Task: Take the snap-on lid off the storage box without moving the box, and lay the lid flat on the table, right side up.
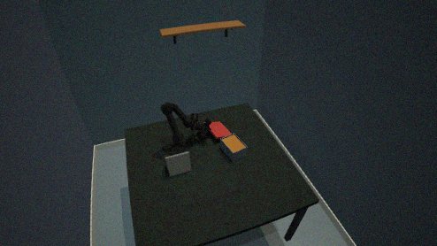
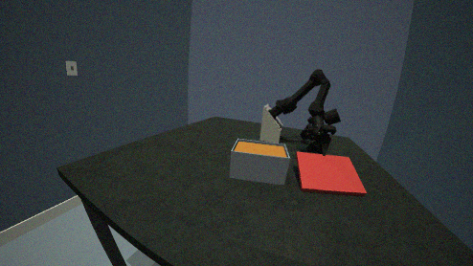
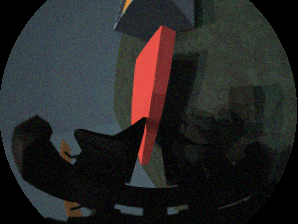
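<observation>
My gripper tip is 80 mm short of the lid, 20 mm to the right of it and 20 mm above it. Also, from my gripper tip: storage box: 250 mm to the right, 120 mm ahead, 10 mm below.
</observation>
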